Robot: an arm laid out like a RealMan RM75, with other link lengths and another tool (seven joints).
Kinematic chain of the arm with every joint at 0, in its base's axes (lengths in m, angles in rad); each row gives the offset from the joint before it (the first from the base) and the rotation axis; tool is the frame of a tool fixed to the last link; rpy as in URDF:
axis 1: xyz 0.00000 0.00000 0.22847 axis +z
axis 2: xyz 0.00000 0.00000 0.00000 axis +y
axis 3: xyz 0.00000 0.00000 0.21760 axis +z
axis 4: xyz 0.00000 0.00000 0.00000 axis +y
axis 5: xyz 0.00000 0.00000 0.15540 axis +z
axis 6: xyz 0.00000 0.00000 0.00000 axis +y
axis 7: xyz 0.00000 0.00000 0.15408 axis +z
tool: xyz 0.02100 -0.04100 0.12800 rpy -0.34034 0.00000 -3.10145
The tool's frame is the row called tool.
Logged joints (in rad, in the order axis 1, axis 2, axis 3, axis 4, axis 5, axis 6, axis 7), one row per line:
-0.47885, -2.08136, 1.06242, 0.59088, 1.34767, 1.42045, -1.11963
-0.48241, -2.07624, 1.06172, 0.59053, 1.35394, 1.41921, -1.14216
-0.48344, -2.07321, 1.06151, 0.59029, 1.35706, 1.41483, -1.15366
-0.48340, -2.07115, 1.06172, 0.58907, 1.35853, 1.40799, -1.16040
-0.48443, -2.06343, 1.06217, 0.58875, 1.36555, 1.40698, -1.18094
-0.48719, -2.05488, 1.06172, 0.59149, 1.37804, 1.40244, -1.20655
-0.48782, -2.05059, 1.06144, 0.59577, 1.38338, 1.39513, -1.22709
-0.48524, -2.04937, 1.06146, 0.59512, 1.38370, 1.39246, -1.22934
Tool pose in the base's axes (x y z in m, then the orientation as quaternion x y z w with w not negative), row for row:
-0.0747, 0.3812, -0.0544, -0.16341, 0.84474, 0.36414, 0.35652
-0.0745, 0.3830, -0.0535, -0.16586, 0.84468, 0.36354, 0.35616
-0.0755, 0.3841, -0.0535, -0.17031, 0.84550, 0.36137, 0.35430
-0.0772, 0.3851, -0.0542, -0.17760, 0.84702, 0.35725, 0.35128
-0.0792, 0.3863, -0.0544, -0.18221, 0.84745, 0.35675, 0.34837
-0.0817, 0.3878, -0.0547, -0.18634, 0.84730, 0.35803, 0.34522
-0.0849, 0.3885, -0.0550, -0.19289, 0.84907, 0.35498, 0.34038
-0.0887, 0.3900, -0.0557, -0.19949, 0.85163, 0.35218, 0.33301
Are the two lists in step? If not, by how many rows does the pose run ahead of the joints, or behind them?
The pose runs 2 rows behind the joints: the pose in row i belongs to the joints in row i - 2.
